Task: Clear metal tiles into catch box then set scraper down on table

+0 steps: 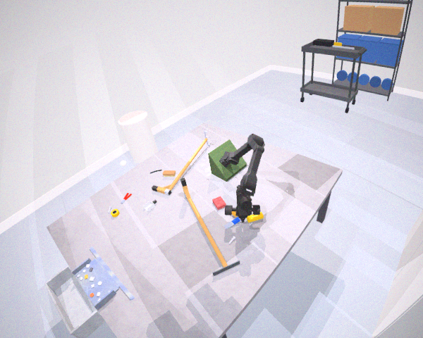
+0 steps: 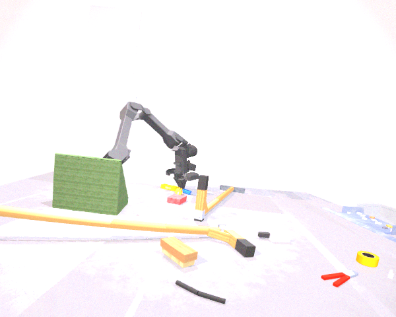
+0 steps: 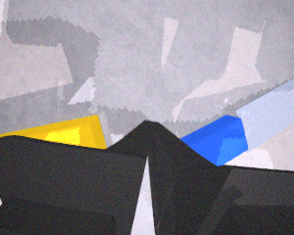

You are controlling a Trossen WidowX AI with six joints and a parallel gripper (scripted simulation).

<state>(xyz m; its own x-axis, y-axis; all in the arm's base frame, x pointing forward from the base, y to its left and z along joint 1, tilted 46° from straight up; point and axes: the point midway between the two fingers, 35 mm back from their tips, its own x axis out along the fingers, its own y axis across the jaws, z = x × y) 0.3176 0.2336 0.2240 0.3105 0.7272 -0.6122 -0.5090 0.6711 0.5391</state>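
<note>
Right now my gripper tip is 40 mm to the left of the blue piece and 40 mm short of it. From my gripper tip the other things lie so: long scraper 170 mm to the right, 140 mm ahead, 60 mm above; red block 190 mm to the right, 50 mm behind, 10 mm above; long orange tool 640 mm to the right, 230 mm behind, 40 mm above.
</note>
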